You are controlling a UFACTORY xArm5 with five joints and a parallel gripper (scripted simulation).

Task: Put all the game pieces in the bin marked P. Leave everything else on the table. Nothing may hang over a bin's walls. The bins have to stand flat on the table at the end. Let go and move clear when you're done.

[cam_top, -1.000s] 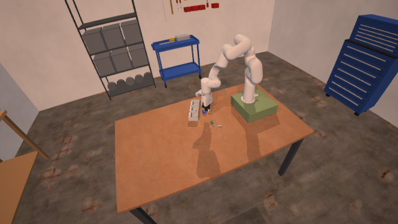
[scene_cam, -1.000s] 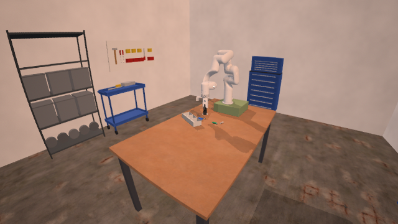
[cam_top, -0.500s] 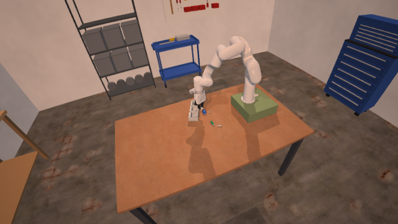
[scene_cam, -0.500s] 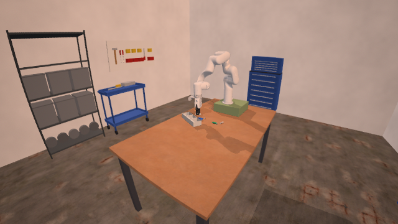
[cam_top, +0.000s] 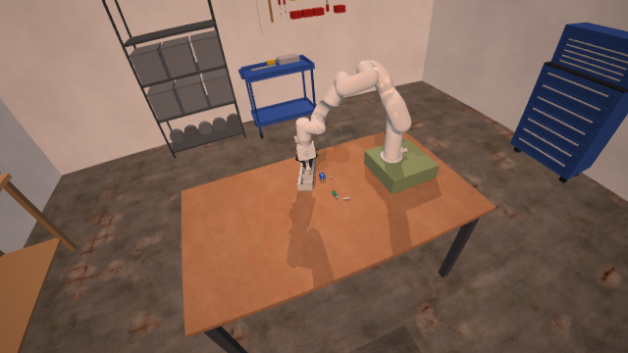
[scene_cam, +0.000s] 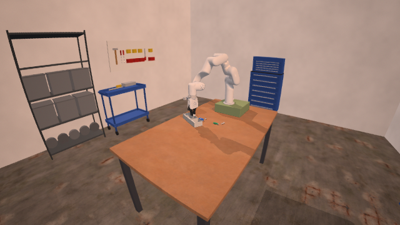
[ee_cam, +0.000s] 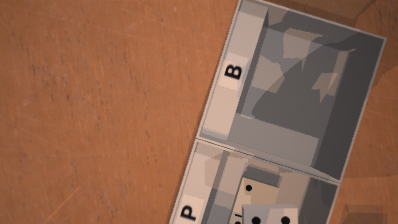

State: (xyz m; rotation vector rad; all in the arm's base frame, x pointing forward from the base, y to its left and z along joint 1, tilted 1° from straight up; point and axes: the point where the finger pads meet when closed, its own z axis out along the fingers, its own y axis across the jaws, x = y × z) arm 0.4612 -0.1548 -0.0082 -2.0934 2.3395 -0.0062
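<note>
Right now my hand is 7 cm above the bin marked P and 1 cm short of it. Also, from my hand: hex nut (12 cm behind, 8 cm below, 7 cm to the left); then blue block battery (8 cm below, 7 cm behind, 6 cm to the left); then cream domino (8 cm below).
</note>
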